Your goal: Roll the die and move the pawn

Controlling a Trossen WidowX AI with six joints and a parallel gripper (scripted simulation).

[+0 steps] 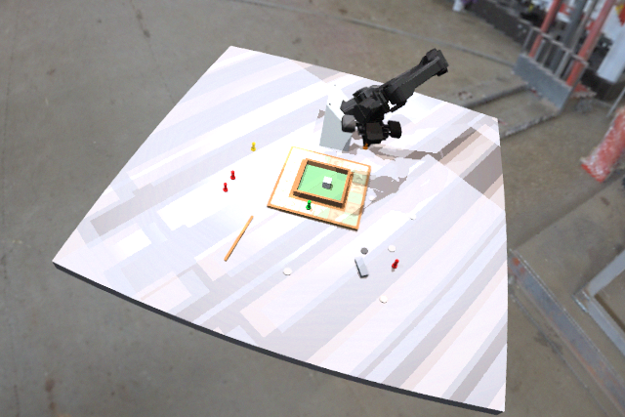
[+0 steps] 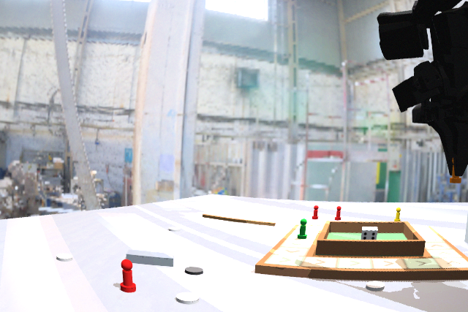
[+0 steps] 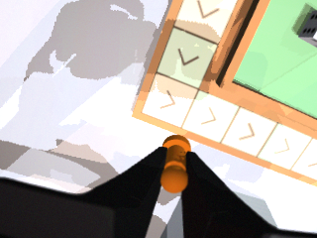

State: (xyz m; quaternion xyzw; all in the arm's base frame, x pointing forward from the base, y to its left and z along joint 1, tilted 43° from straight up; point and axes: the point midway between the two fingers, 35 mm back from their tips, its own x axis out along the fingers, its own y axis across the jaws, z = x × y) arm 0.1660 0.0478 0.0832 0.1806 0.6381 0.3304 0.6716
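My gripper tip is 11 cm short of the white die, 10 cm above it and 9 cm to the left of it. Also, from my gripper tip: tray: 12 cm below, 11 cm to the right, 10 cm ahead; then orange pawn: 1 cm above; then green pawn: 22 cm ahead, 13 cm to the right, 10 cm below.
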